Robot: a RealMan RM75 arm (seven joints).
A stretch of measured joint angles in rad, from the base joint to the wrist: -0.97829, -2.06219, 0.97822, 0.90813, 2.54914, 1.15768, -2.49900; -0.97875, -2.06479, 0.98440, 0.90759, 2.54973, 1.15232, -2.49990; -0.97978, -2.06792, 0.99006, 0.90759, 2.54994, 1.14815, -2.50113; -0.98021, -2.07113, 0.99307, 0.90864, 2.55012, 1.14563, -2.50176; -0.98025, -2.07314, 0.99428, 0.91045, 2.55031, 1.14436, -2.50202; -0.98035, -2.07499, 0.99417, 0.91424, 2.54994, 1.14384, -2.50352; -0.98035, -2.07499, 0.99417, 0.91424, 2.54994, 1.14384, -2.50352; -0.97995, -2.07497, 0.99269, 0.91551, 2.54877, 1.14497, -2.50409; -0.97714, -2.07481, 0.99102, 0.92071, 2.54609, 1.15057, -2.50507; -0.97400, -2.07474, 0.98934, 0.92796, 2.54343, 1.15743, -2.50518; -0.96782, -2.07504, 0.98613, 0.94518, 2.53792, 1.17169, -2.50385; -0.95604, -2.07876, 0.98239, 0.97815, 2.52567, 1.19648, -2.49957; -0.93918, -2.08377, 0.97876, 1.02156, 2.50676, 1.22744, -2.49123
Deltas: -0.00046, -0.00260, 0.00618, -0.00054, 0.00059, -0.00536, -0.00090; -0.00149, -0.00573, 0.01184, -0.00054, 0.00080, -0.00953, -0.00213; -0.00192, -0.00894, 0.01485, 0.00051, 0.00098, -0.01205, -0.00276; -0.00196, -0.01095, 0.01606, 0.00232, 0.00117, -0.01332, -0.00302; -0.00206, -0.01280, 0.01595, 0.00611, 0.00080, -0.01384, -0.00452; -0.00206, -0.01280, 0.01595, 0.00611, 0.00080, -0.01384, -0.00452; -0.00166, -0.01278, 0.01447, 0.00738, -0.00037, -0.01271, -0.00509; 0.00115, -0.01262, 0.01280, 0.01258, -0.00305, -0.00711, -0.00607; 0.00429, -0.01255, 0.01112, 0.01983, -0.00571, -0.00025, -0.00618; 0.01047, -0.01285, 0.00791, 0.03705, -0.01122, 0.01401, -0.00485; 0.02225, -0.01657, 0.00417, 0.07002, -0.02347, 0.03880, -0.00057; 0.03911, -0.02158, 0.00054, 0.11343, -0.04238, 0.06976, 0.00777
